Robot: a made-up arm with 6 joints. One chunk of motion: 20 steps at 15 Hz.
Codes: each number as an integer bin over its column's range. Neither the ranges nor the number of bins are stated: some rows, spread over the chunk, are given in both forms.
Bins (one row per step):
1: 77 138 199 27 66 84
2: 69 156 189 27 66 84
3: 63 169 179 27 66 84
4: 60 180 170 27 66 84
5: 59 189 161 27 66 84
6: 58 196 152 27 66 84
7: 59 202 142 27 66 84
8: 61 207 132 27 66 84
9: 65 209 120 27 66 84
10: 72 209 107 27 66 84
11: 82 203 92 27 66 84
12: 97 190 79 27 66 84
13: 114 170 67 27 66 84
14: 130 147 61 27 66 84
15: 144 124 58 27 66 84
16: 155 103 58 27 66 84
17: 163 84 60 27 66 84
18: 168 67 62 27 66 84
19: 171 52 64 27 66 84
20: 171 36 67 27 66 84
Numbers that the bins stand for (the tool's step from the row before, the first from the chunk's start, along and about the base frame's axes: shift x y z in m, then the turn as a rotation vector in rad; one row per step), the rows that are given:
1: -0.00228 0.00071 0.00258 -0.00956 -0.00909 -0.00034
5: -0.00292 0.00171 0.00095 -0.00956 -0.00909 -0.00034
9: -0.00271 0.00210 -0.00082 -0.00956 -0.00909 -0.00034
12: -0.00158 0.00173 -0.00259 -0.00956 -0.00909 -0.00034
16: 0.00047 0.00002 -0.00350 -0.00956 -0.00909 -0.00034
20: 0.00104 -0.00129 -0.00311 -0.00956 -0.00909 -0.00034
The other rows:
2: -0.00256 0.00106 0.00215 -0.00956 -0.00909 -0.00034
3: -0.00278 0.00131 0.00172 -0.00956 -0.00909 -0.00034
4: -0.00288 0.00153 0.00133 -0.00956 -0.00909 -0.00034
6: -0.00295 0.00184 0.00056 -0.00956 -0.00909 -0.00034
7: -0.00292 0.00196 0.00013 -0.00956 -0.00909 -0.00034
8: -0.00285 0.00206 -0.00031 -0.00956 -0.00909 -0.00034
10: -0.00246 0.00210 -0.00138 -0.00956 -0.00909 -0.00034
11: -0.00211 0.00198 -0.00203 -0.00956 -0.00909 -0.00034
13: -0.00098 0.00133 -0.00311 -0.00956 -0.00909 -0.00034
14: -0.00041 0.00088 -0.00337 -0.00956 -0.00909 -0.00034
15: 0.00008 0.00043 -0.00350 -0.00956 -0.00909 -0.00034
17: 0.00075 -0.00035 -0.00341 -0.00956 -0.00909 -0.00034
18: 0.00093 -0.00069 -0.00333 -0.00956 -0.00909 -0.00034
19: 0.00104 -0.00098 -0.00324 -0.00956 -0.00909 -0.00034

